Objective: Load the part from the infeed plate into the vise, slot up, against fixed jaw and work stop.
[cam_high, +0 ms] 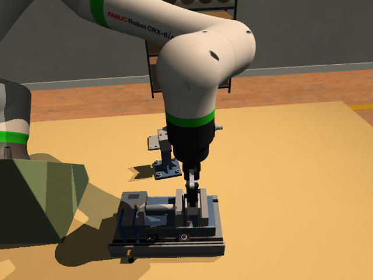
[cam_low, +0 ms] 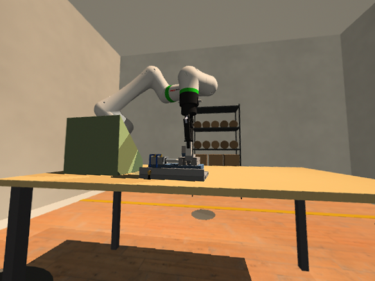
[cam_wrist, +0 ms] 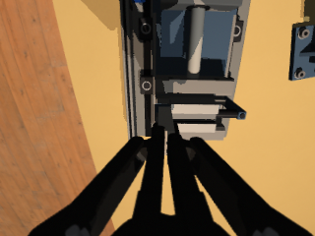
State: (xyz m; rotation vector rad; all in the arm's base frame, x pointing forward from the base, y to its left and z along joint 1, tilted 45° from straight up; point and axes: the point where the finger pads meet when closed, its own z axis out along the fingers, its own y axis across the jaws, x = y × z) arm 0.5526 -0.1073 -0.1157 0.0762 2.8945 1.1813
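My hand is 4 cm to the right of the part and 4 cm above it. The rest, counted from my hand: moving jaw 3 cm behind, 4 cm to the left, 6 cm below; fixed jaw 3 cm ahead, 4 cm to the left, 6 cm below; work stop 8 cm to the left, 5 cm below.
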